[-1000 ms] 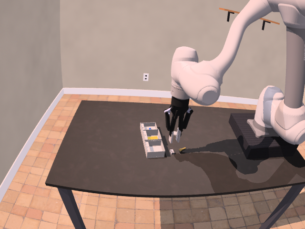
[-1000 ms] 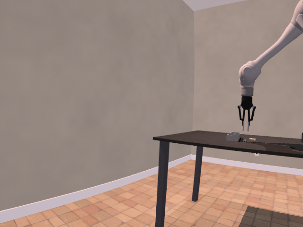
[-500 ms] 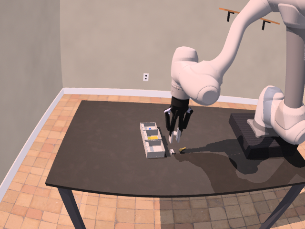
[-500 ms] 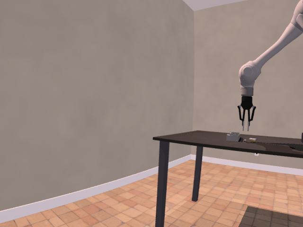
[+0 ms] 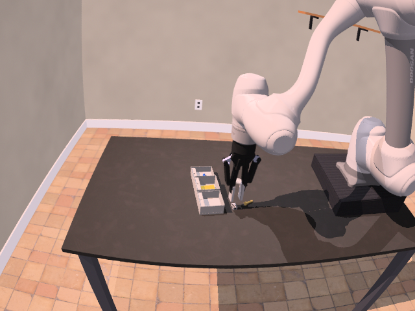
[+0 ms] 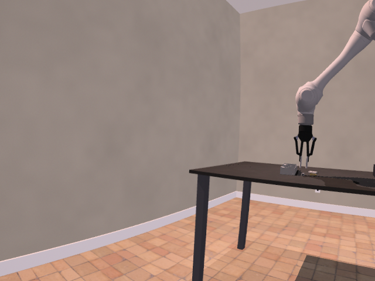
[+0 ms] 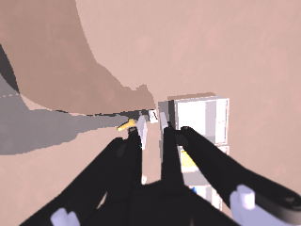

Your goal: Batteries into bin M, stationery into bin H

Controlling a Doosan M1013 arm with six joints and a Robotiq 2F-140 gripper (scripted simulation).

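Now: hand 10 cm short of the three joined white bins, 8 cm to the left of it and 5 cm above it. Round my hand: small white block (3 cm behind, 16 cm to the right, 7 cm below); gold bolt (5 cm behind, 2 cm to the right, 7 cm below); yellow block (9 cm ahead, 9 cm to the right, 6 cm below).
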